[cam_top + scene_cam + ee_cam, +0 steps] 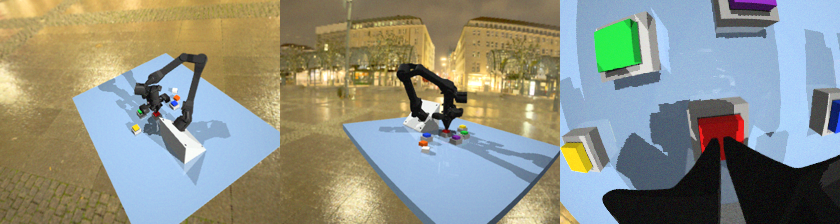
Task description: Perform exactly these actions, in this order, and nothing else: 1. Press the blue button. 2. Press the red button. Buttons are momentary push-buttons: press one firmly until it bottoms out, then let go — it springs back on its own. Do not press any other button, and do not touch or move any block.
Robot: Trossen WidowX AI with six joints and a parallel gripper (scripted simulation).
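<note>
Right now my gripper tip is 80 mm short of the green button, 60 mm to the right of it and 10 mm above it. Also, from my gripper tip: blue button (140 mm to the right, 20 mm behind, 10 mm below); red button (10 mm below); purple button (110 mm ahead, 50 mm to the right, 10 mm below).
</note>
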